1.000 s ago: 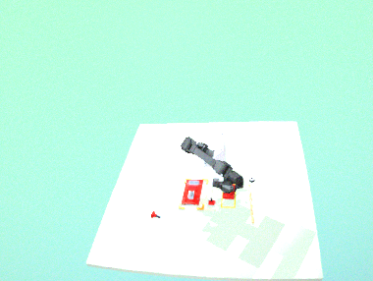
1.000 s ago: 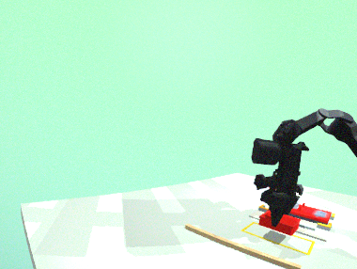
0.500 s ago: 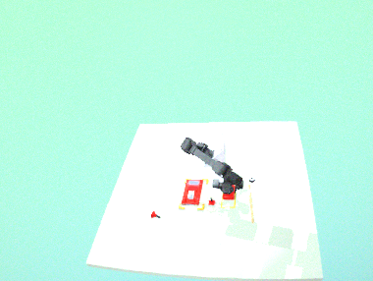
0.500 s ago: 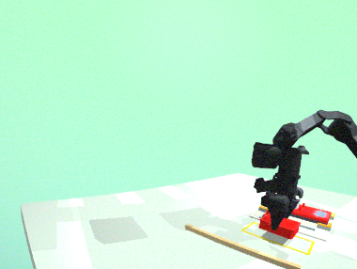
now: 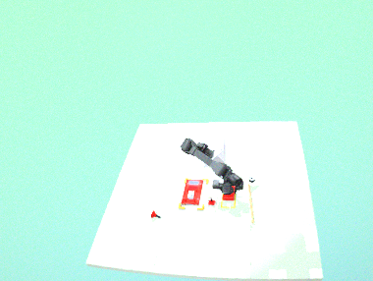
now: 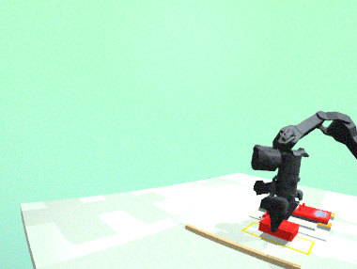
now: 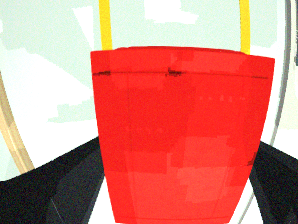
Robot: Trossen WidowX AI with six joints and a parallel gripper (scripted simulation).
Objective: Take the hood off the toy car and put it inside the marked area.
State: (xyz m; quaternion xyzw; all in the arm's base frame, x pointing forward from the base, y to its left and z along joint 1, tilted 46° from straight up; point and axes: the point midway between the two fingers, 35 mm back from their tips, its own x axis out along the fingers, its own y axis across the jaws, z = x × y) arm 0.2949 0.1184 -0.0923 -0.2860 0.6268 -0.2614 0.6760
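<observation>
Right now my gripper tip is 14 cm to the right of the thin wooden stick, 5 cm short of it and 2 cm above it. The rest, counted from my gripper tip: grey wheel 14 cm to the left, 14 cm behind, 2 cm below; then red hood 1 cm above.
</observation>
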